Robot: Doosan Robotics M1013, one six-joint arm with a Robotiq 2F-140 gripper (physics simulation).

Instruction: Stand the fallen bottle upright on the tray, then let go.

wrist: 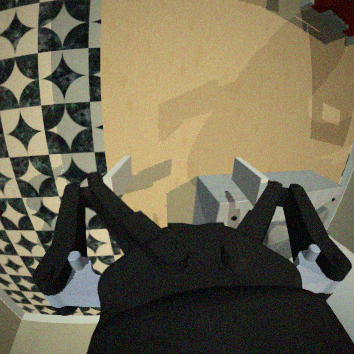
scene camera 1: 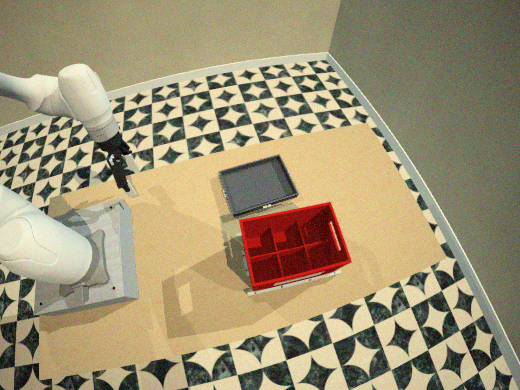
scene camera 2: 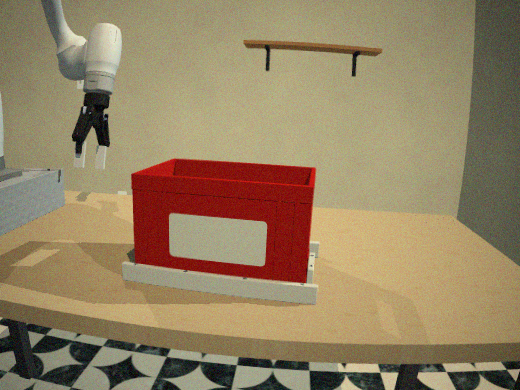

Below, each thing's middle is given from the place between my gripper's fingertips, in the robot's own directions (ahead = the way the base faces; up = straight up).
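Labels:
White rail (scene camera 2: 264, 289): 42 cm ahead of my hand, 51 cm to the right of it, 8 cm below it.

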